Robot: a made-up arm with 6 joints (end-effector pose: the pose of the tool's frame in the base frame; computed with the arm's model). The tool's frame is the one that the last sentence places. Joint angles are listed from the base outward.
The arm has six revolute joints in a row. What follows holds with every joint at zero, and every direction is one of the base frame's.
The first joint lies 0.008 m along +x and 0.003 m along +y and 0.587 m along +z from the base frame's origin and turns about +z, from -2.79 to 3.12 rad.
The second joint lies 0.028 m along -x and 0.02 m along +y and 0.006 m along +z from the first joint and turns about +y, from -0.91 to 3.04 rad.
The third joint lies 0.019 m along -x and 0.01 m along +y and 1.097 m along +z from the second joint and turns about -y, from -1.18 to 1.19 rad.
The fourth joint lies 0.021 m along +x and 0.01 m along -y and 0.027 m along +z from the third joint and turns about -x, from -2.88 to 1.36 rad.
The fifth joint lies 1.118 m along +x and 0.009 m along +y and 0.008 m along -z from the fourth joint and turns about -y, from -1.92 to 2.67 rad.
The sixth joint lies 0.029 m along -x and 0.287 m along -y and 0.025 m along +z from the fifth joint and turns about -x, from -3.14 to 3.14 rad.
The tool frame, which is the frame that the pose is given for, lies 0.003 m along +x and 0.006 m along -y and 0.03 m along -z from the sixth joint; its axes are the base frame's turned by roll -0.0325, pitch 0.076 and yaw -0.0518 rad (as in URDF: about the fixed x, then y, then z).
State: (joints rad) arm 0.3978 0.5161 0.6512 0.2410 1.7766 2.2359
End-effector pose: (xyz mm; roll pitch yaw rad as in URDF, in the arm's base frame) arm 1569.6 355.9 1759.8 1.3535 -1.0939 3.0854
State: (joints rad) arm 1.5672 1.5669 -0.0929 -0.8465 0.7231 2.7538
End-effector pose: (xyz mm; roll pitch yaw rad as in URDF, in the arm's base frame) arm 190.9 800.8 -447.0 -2.8604 0.8161 0.6796
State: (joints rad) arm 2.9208 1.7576 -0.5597 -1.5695 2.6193 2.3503
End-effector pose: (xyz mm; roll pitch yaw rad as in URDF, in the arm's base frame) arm -93.2 -60.6 -244.1 2.7635 -0.7453 2.3146
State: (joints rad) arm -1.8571 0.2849 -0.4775 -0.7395 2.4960 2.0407
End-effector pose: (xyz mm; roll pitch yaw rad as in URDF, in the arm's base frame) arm -411.5 -842.8 709.3 -0.3484 -1.0102 2.1169
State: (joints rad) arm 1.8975 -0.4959 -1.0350 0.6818 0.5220 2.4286
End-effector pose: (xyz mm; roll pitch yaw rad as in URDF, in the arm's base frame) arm 33.9 526.5 1186.4 -3.0317 0.0305 2.2600
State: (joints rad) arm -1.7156 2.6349 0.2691 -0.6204 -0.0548 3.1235
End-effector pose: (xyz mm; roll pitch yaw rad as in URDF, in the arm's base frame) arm -170.4 372.8 -1072.8 0.5798 0.8227 1.3848
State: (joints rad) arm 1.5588 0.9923 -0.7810 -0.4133 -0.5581 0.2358
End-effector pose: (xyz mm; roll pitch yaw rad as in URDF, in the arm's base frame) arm 262.6 570.8 133.5 3.0528 0.7520 -1.8186
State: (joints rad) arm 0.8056 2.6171 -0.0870 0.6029 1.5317 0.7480
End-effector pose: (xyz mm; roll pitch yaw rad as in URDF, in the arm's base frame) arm -99.6 -467.9 -981.0 0.0859 0.9492 1.8057
